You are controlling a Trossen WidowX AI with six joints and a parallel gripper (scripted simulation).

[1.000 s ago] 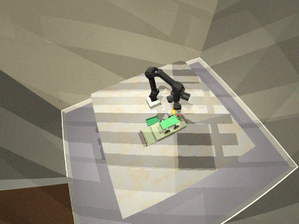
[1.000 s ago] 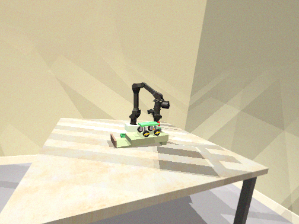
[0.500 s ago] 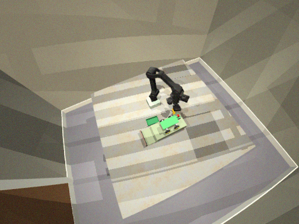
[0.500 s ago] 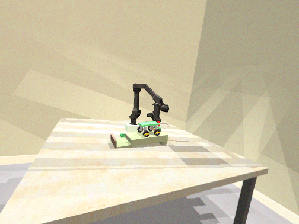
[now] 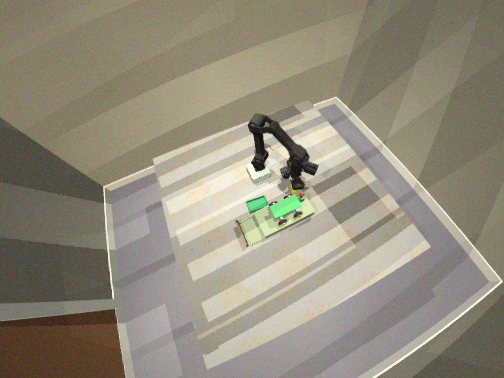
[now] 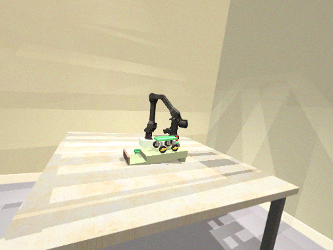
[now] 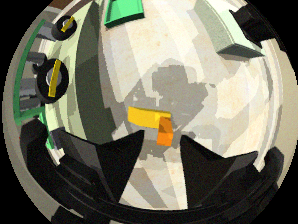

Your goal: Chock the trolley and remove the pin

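My gripper tip is 4 cm above the yellow chock, 2 cm short of it and 1 cm to the left of it. Also, from my gripper tip: pale green ramp (16 cm ahead, 13 cm to the right, 1 cm below); red-headed stop pin (13 cm ahead, 7 cm above, 3 cm to the right); trolley (16 cm ahead, 12 cm to the right, 5 cm above).
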